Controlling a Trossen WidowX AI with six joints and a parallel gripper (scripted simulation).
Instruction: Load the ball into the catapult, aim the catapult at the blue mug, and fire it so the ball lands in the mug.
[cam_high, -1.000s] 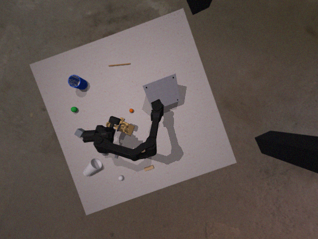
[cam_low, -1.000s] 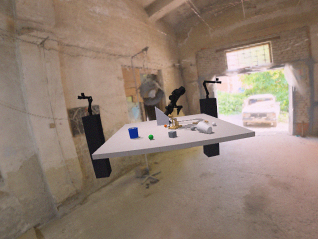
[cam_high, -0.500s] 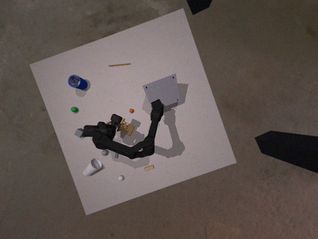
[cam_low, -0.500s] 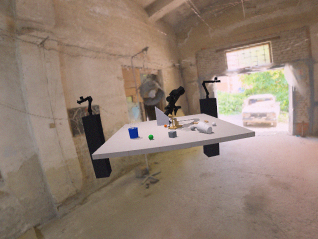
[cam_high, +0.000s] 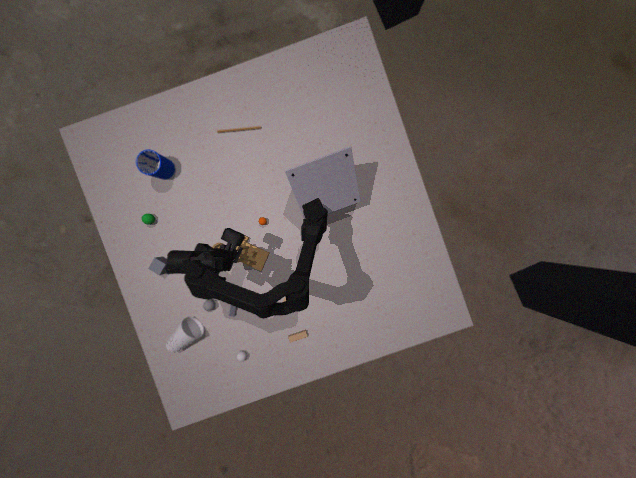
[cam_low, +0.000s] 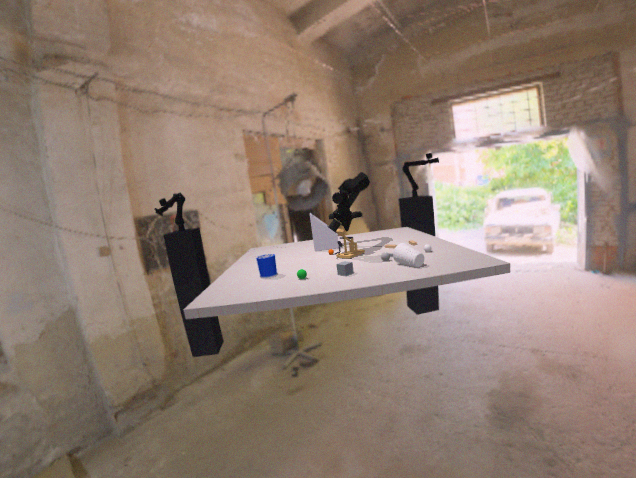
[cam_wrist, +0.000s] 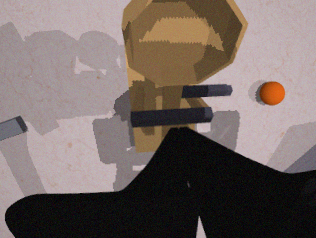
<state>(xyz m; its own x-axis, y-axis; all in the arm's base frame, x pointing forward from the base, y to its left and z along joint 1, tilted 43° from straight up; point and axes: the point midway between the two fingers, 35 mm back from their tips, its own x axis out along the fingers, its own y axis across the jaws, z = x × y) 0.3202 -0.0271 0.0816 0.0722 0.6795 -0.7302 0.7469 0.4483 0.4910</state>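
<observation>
Now: the wooden catapult 3 cm to the right of my gripper tip and 7 cm below it. Round my gripper tip: small grey block 14 cm ahead, 19 cm to the left, 13 cm below; then grey ball 21 cm ahead, 13 cm to the left, 12 cm below; then orange ball 12 cm behind, 8 cm to the right, 12 cm below.
</observation>
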